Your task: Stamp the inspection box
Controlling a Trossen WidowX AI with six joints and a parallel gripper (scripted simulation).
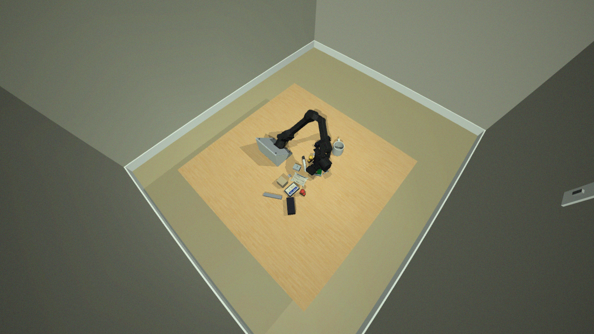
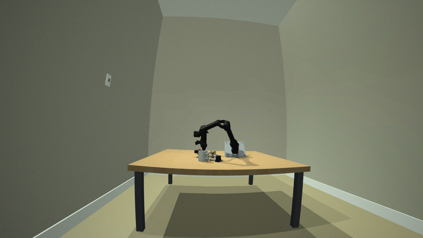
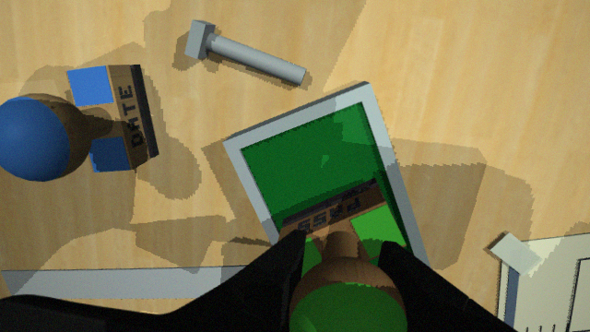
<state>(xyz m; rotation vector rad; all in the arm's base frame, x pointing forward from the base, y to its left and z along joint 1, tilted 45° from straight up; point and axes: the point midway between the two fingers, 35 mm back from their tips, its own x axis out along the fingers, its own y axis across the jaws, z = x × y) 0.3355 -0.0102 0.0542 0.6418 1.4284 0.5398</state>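
My gripper tip is now right at the pass stamp. Round my gripper tip: green ink pad (4 cm below); blue date stamp (9 cm to the left, 3 cm ahead, 2 cm below); yellow hold stamp (9 cm behind, 5 cm to the left, 2 cm below).
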